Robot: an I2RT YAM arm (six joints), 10 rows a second.
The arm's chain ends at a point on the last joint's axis. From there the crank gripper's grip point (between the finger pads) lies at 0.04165 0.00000 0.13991 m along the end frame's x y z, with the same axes.
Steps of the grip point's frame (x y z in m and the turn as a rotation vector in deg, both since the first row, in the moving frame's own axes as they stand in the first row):
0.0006 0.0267 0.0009 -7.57 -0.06 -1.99
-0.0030 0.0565 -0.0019 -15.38 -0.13 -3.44
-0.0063 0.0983 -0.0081 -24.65 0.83 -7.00
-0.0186 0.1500 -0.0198 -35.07 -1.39 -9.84
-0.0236 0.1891 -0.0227 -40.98 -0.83 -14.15
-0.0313 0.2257 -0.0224 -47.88 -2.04 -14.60
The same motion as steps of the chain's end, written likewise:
0.0005 0.0097 0.0020 -7.57 -0.06 -1.99
-0.0037 0.0219 0.0027 -15.38 -0.13 -3.44
-0.0116 0.0453 0.0042 -24.65 0.83 -7.00
-0.0219 0.0761 0.0025 -35.07 -1.39 -9.84
-0.0323 0.1072 0.0074 -40.98 -0.83 -14.15
-0.0396 0.1313 0.0180 -47.88 -2.04 -14.60

